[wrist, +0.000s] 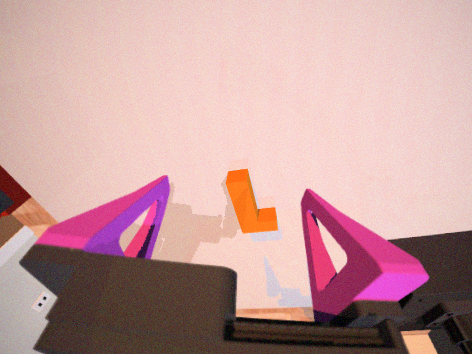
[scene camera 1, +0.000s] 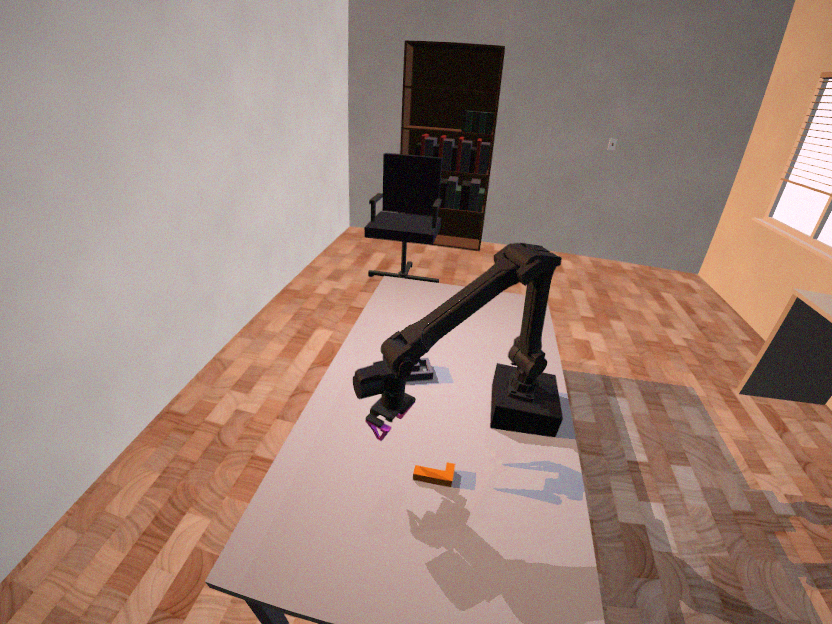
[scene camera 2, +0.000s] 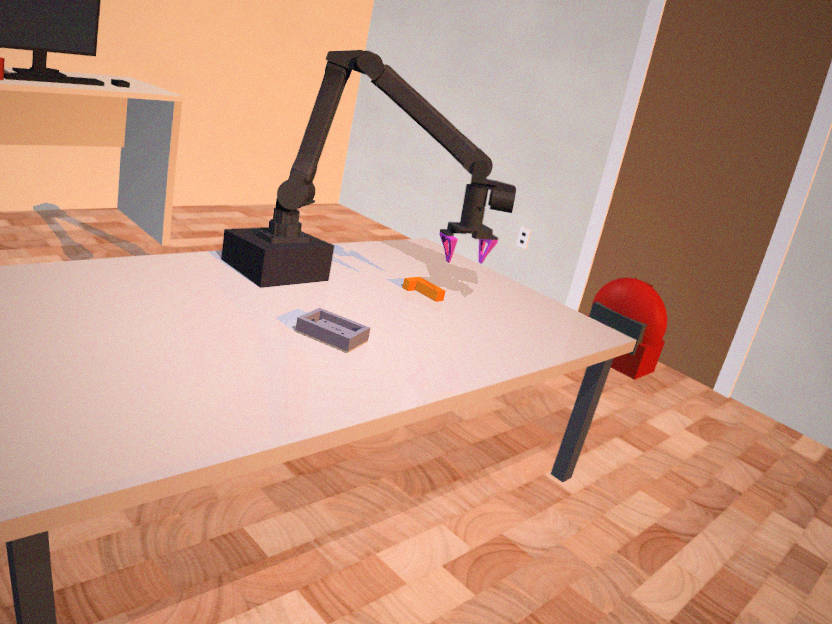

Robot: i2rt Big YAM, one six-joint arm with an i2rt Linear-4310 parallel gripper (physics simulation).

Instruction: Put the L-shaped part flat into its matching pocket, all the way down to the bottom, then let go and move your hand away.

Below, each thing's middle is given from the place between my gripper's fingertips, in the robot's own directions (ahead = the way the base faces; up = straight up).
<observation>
Now: the orange L-shaped part [wrist: 251,219] 140 mm behind my hand and 130 mm below it. Round my hand: grey pocket block [scene camera 2: 331,329]: 410 mm to the right, 130 mm below, 50 mm ahead.
</observation>
